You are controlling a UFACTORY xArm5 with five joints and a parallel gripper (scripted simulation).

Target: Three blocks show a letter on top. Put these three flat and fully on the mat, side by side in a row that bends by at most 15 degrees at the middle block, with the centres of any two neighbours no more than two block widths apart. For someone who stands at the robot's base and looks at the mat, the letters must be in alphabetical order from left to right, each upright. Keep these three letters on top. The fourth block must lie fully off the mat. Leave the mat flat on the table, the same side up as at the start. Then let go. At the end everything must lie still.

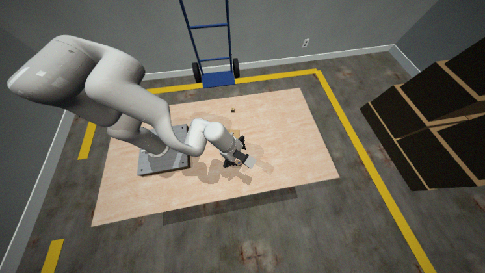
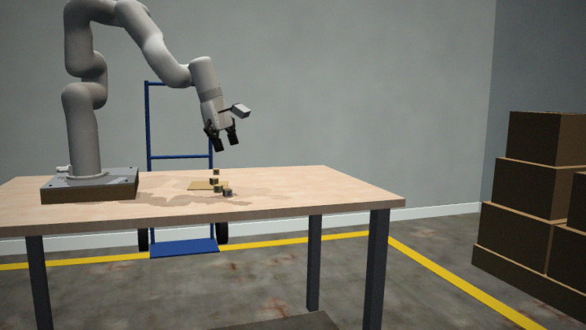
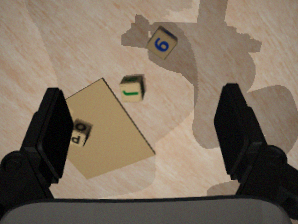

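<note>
My gripper is now 3 cm past the tan mat, 18 cm to the right of it and 17 cm above it. Round my hand: block 5 cm ahead, 39 cm to the left, 16 cm below.
</note>
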